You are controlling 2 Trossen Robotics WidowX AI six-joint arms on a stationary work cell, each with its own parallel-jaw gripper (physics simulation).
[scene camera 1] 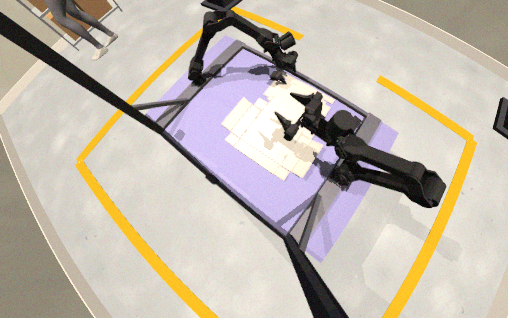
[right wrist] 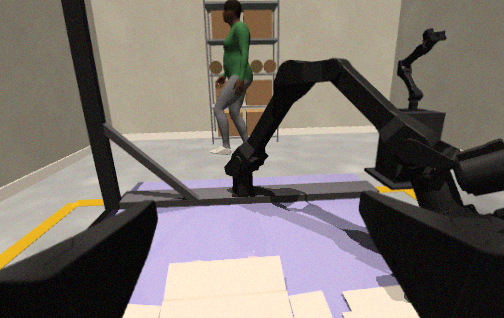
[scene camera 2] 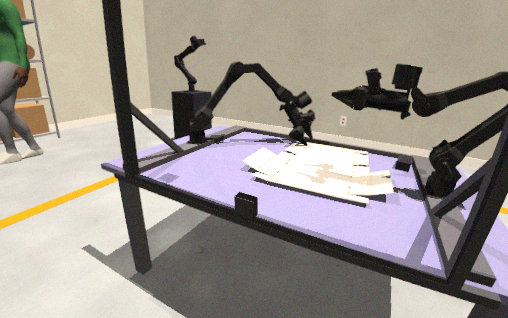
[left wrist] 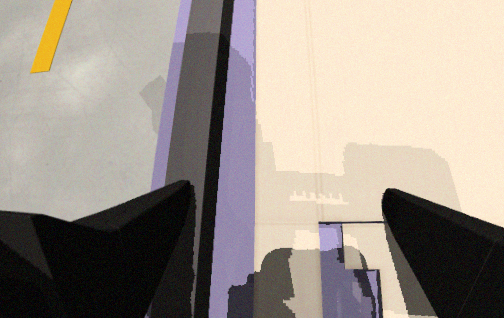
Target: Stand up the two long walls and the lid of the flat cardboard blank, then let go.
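Seen in the pictures: left gripper, fingertip midpoint: [scene camera 1: 290, 77] [scene camera 2: 309, 141] [left wrist: 287, 194]; right gripper, fingertip midpoint: [scene camera 1: 282, 102] [right wrist: 259, 205] [scene camera 2: 334, 93]; left arm's base at its link origin: [scene camera 1: 198, 81] [right wrist: 243, 191] [scene camera 2: 197, 141]; right arm's base at its link origin: [scene camera 1: 339, 176] [scene camera 2: 438, 193].
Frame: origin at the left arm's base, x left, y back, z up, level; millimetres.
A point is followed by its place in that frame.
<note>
The cream cardboard blank [scene camera 1: 261, 120] {x 15, y -451, z -17 mm} [scene camera 2: 320, 156] {x 164, y -515, z -14 mm} [left wrist: 400, 75] {x 264, y -488, z -14 mm} [right wrist: 225, 281] {x -36, y -339, z 3 mm} lies mostly flat on the purple table [scene camera 1: 200, 125] {x -198, y -199, z -19 mm} [scene camera 2: 200, 175] {x -240, y -215, z -19 mm}; its near long strip and end flap stand slightly off the table top in scene camera 2. No wall stands upright. My left gripper [scene camera 1: 287, 73] {x 322, y -424, z -5 mm} [scene camera 2: 304, 138] {x 322, y -424, z -5 mm} [left wrist: 287, 194] {x 322, y -424, z -5 mm} is open and empty, pointing down low at the blank's far edge; in its wrist view a long creased strip of the blank runs between the fingers. My right gripper [scene camera 1: 284, 104] {x 2, y -561, z 258 mm} [scene camera 2: 334, 94] {x 2, y -561, z 258 mm} [right wrist: 259, 205] {x 2, y -561, z 258 mm} is open and empty, level, high above the blank.
A black rail [scene camera 1: 325, 91] {x 360, y -626, z -7 mm} [left wrist: 215, 125] {x 360, y -458, z -7 mm} runs along the table's far edge, close to the blank and the left gripper. Black frame posts [scene camera 1: 305, 275] {x -360, y -875, z 356 mm} [scene camera 2: 117, 75] {x -372, y -40, z 291 mm} rise at the near corners. A person [scene camera 2: 10, 70] [right wrist: 235, 65] is beyond the table, by a shelf rack [right wrist: 240, 42].
</note>
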